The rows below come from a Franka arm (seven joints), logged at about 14 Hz.
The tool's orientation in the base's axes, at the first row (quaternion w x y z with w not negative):
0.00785, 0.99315, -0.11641, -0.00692
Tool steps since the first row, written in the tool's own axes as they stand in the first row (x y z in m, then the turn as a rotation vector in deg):
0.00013, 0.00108, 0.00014, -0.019, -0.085, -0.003
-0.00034, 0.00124, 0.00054, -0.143, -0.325, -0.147
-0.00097, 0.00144, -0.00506, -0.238, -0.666, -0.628
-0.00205, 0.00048, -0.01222, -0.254, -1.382, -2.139
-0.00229, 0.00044, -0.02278, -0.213, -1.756, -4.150
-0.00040, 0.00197, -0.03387, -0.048, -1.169, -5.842
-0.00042, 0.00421, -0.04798, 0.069, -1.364, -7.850
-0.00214, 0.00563, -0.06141, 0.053, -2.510, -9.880
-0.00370, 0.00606, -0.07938, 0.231, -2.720, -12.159
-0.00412, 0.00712, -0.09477, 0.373, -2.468, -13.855
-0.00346, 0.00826, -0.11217, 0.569, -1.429, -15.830
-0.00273, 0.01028, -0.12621, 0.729, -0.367, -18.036
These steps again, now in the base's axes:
-0.00013, -0.00108, -0.00012, 0.001, 0.087, 0.002
-0.00063, -0.00114, -0.00051, -0.062, 0.351, 0.143
-0.00120, -0.00111, 0.00510, -0.068, 0.712, 0.619
-0.00191, 0.00018, 0.01225, 0.106, 1.433, 2.118
-0.00197, 0.00042, 0.02281, 0.263, 1.815, 4.121
-0.00032, -0.00135, 0.03390, 0.314, 1.230, 5.821
-0.00063, -0.00333, 0.04805, 0.505, 1.421, 7.824
-0.00243, -0.00412, 0.06152, 0.786, 2.568, 9.834
-0.00376, -0.00393, 0.07951, 1.043, 2.763, 12.107
-0.00418, -0.00465, 0.09492, 1.149, 2.508, 13.805
-0.00353, -0.00567, 0.11233, 1.130, 1.480, 15.795
-0.00307, -0.00760, 0.12639, 1.075, 0.441, 18.017

